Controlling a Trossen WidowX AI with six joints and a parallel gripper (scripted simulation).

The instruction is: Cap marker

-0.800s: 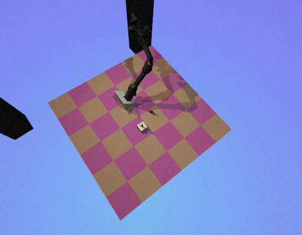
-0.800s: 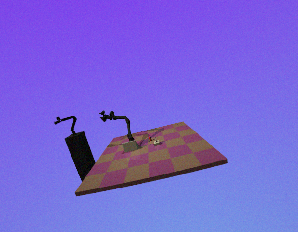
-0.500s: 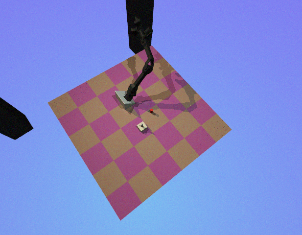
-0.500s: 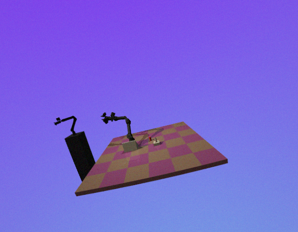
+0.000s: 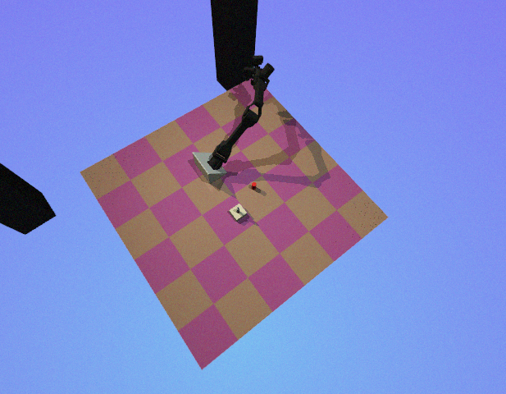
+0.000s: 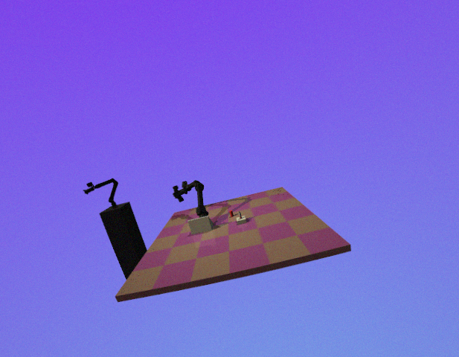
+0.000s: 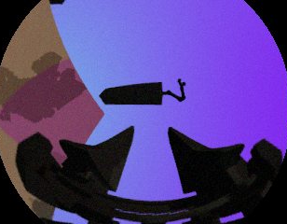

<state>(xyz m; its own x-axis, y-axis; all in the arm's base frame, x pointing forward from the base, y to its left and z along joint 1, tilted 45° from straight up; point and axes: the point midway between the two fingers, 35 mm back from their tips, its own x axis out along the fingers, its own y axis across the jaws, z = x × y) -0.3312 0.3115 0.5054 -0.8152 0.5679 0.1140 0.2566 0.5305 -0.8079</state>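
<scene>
My gripper tip is now 590 mm short of the red cap, 480 mm to the left of it and 180 mm above it. Also, from my gripper tip: pale holder block: 660 mm ahead, 650 mm to the right, 190 mm below.
</scene>
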